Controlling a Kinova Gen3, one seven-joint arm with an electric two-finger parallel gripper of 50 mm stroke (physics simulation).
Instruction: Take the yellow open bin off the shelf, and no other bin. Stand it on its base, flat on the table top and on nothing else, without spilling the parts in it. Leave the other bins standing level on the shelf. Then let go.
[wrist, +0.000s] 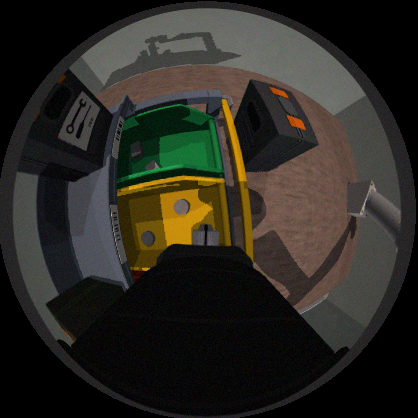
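The yellow open bin stands on the shelf, between the green bin and a red bin of which a sliver shows. Two round grey parts lie in the yellow bin, one near its middle and one lower left. My gripper is shut and empty, with its fingertips together. It appears over the right-hand part of the yellow bin; its height above the bin floor is hard to tell. The black gripper body hides the bin's lower edge.
The grey shelf has label strips on its left side. A long yellow bar runs along its right side. A black case stands on the wooden table. Another black case is at upper left, and a dark box at lower left.
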